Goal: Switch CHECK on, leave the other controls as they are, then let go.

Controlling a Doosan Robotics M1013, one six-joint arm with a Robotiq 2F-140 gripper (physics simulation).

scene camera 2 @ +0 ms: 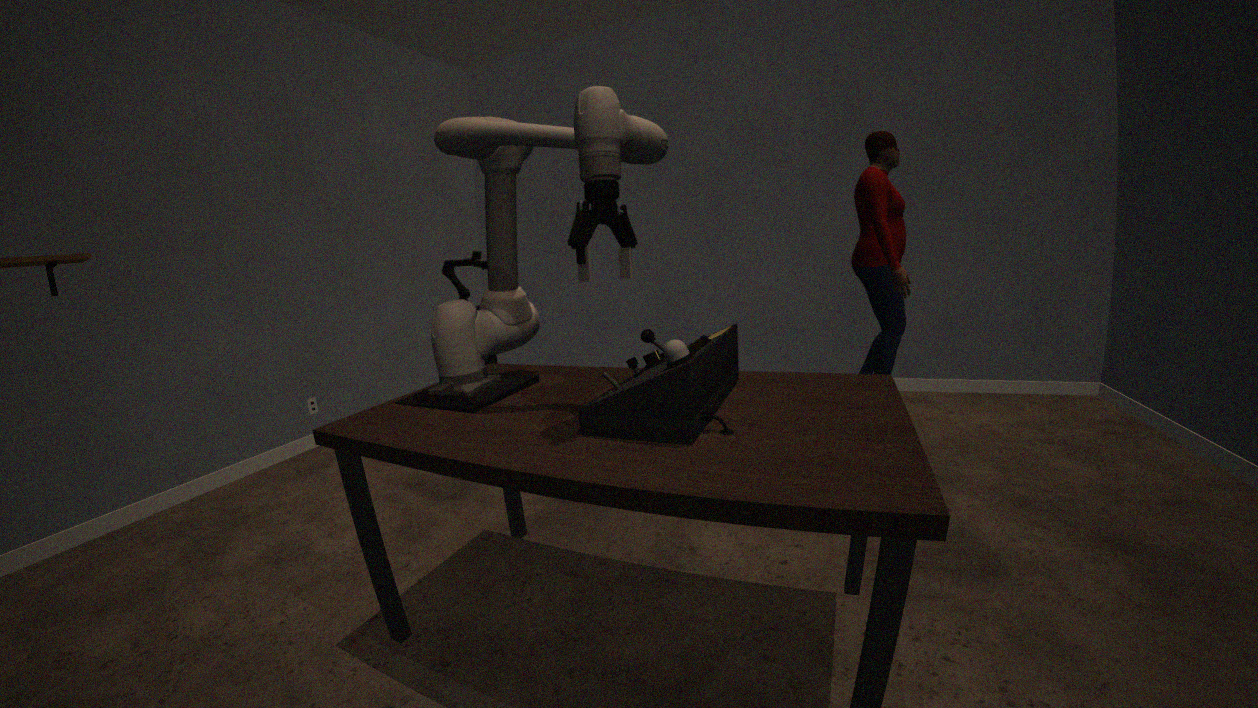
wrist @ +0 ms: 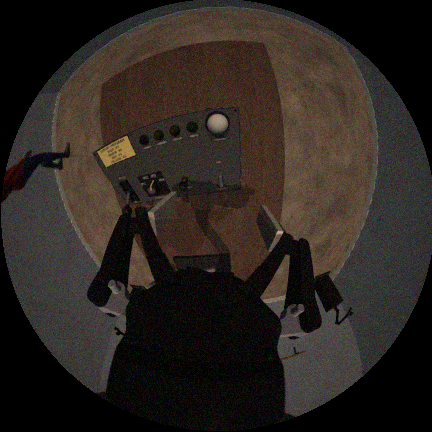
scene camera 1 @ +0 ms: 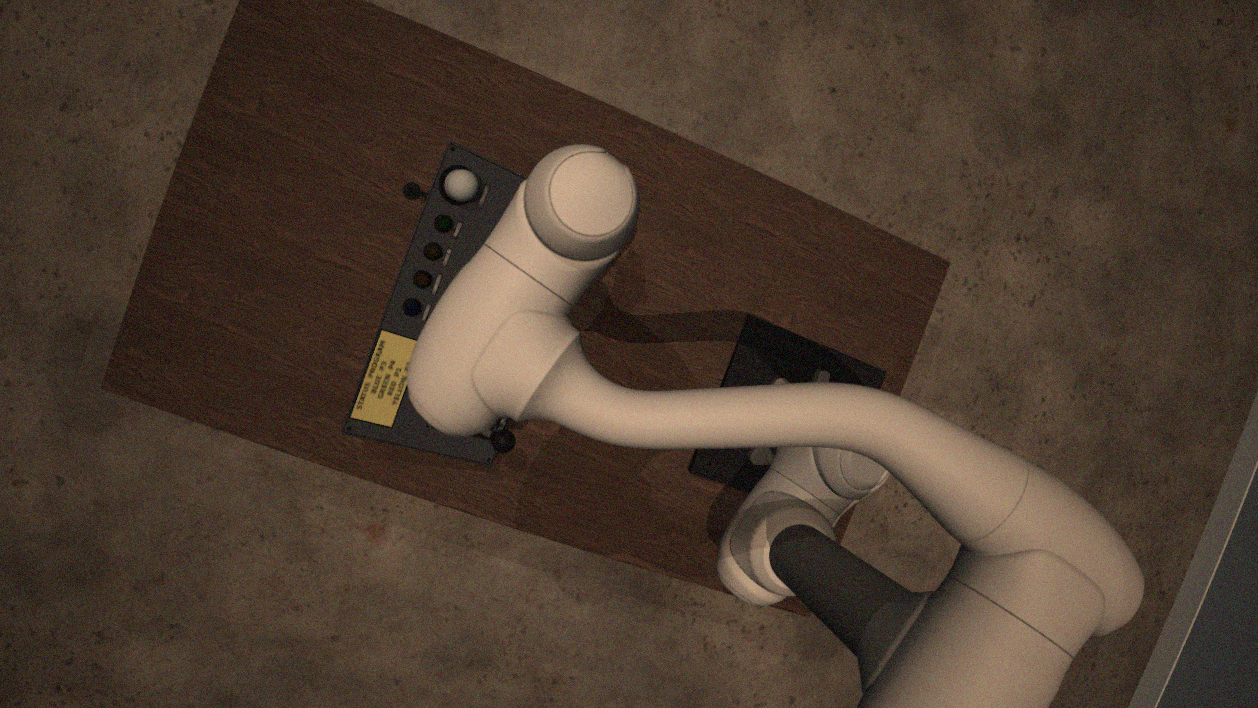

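Where they show: gripper, fingertip midpoint: (scene camera 2: 606, 279) (wrist: 217, 206); arm's base at its link origin: (scene camera 2: 465, 386).
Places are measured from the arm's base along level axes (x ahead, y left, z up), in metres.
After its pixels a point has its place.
Observation:
The dark sloped control panel (scene camera 1: 503, 195) @(x 0.695, y -0.234, z 0.110 m) (scene camera 2: 660, 409) @(x 0.737, y -0.280, z 0.058 m) (wrist: 200, 156) @(x 0.685, y -0.158, z 0.104 m) stands on the table. Its labels are too small to read, so CHECK cannot be told by name. In the wrist view, a small toggle switch (wrist: 221, 181) @(x 0.598, y -0.207, z 0.104 m) is at the panel's near right, a black knob (wrist: 184, 183) @(x 0.615, y -0.093, z 0.114 m) left of it, then a rotary selector (wrist: 152, 184) @(x 0.634, y 0.022, z 0.106 m) and a slotted lever (wrist: 128, 191) @(x 0.632, y 0.151, z 0.087 m). A white dome (scene camera 1: 460, 184) @(x 0.760, y -0.219, z 0.189 m) (scene camera 2: 676, 350) @(x 0.767, y -0.244, z 0.172 m) (wrist: 217, 123) @(x 0.753, y -0.222, z 0.189 m) is at the far right. My gripper (scene camera 2: 603, 274) @(x 0.608, y -0.198, z 0.318 m) (wrist: 217, 206) @(x 0.608, y -0.198, z 0.318 m) is open and empty, pointing down, well above the table and apart from the panel. The arm hides it in scene camera 1.
Several dark round lamps line the panel beside a yellow card (scene camera 1: 378, 387) @(x 0.791, y 0.129, z 0.144 m) (wrist: 116, 151) @(x 0.781, y 0.103, z 0.141 m). The lever's black ball (scene camera 1: 502, 440) @(x 0.573, y 0.153, z 0.149 m) (scene camera 2: 647, 335) @(x 0.576, y 0.140, z 0.135 m) sticks up from the panel. The arm's dark base plate (scene camera 1: 748, 339) @(x 0.166, y -0.142, z -0.002 m) is on the wooden table (scene camera 1: 264, 132) @(x 1.136, y -0.217, z -0.015 m) (scene camera 2: 818, 440) @(x 1.052, y -0.228, z -0.015 m). A person in red (scene camera 2: 878, 215) stands behind.

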